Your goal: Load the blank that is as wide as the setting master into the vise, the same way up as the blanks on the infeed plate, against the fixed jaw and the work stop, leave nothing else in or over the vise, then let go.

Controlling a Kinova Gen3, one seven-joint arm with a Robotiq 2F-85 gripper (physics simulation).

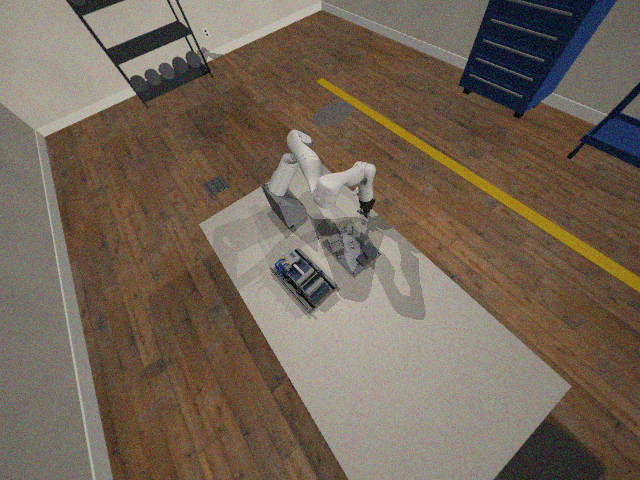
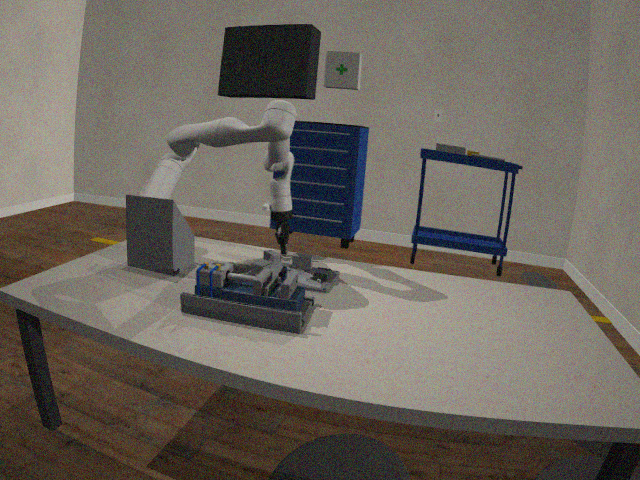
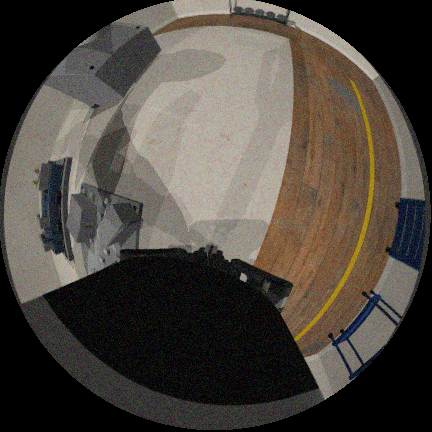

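Pixels of known places: gripper, between the fingertips: (image 1: 366, 216) (image 2: 284, 254) (image 3: 210, 252); arm's base, origin of its link: (image 1: 276, 191) (image 2: 149, 209).
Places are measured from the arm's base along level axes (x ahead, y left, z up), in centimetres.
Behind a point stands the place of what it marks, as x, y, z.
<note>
My gripper (image 1: 366, 213) {37.2, 32.0, -18.1} (image 2: 284, 249) {37.2, 32.0, -18.1} (image 3: 210, 252) {37.2, 32.0, -18.1} is shut with nothing between the fingers. It hangs just above the far edge of the grey infeed plate (image 1: 367, 257) (image 2: 326, 275) {56.4, 8.0, -15.4} (image 3: 135, 209). Several grey blanks (image 1: 348, 244) (image 3: 85, 217) {37.6, 10.0, -15.2} stand on the plate. The blue vise (image 1: 304, 280) {45.9, -19.3, -9.8} (image 2: 248, 287) {41.5, -18.8, -12.3} (image 3: 52, 200) {38.4, -12.3, -13.9} sits on a grey base beside the plate, on the side away from my gripper. I cannot tell which block is the setting master, or whether anything lies between the vise jaws.
The arm's grey pedestal (image 1: 288, 208) {12.7, -1.7, -1.6} (image 2: 156, 235) {6.2, -5.4, -6.6} (image 3: 116, 56) stands behind the plate. A blue drawer cabinet (image 1: 517, 52) (image 2: 329, 178) and a blue cart (image 2: 461, 236) stand by the wall. A black rack (image 1: 147, 42) and a yellow floor line (image 1: 442, 159) lie beyond the mat.
</note>
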